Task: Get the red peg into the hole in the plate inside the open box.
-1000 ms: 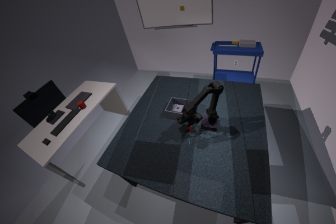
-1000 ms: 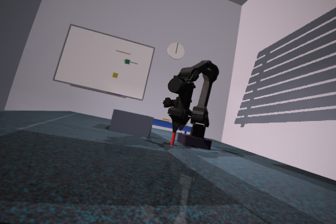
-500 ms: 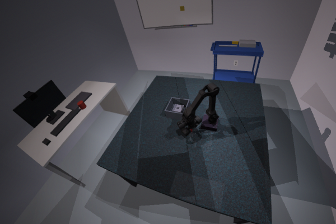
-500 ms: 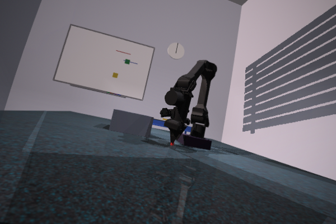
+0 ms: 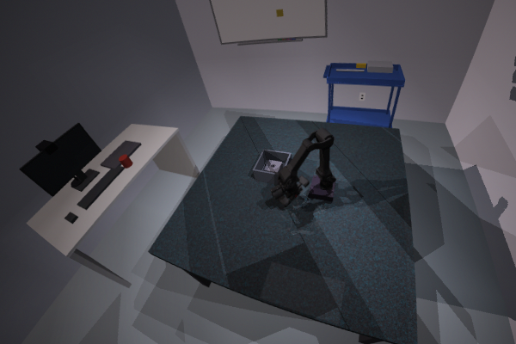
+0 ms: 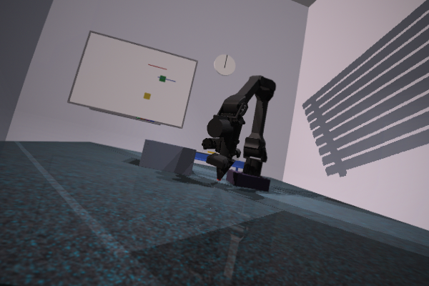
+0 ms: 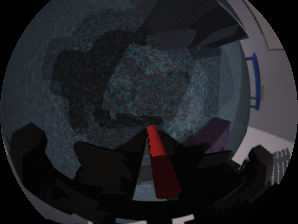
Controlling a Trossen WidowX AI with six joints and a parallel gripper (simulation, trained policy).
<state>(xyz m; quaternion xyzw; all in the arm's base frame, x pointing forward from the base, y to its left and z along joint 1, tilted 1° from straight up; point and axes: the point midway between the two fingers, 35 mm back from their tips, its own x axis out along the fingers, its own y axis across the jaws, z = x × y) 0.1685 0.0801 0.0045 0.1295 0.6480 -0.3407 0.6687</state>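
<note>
My gripper tip is now 160 mm short of the plate, 190 mm to the left of it and 30 mm below it. From my gripper tip the other things lie so: grey box: 160 mm ahead, 190 mm to the right, 10 mm above; then red peg: 10 mm to the left, 30 mm above.
</note>
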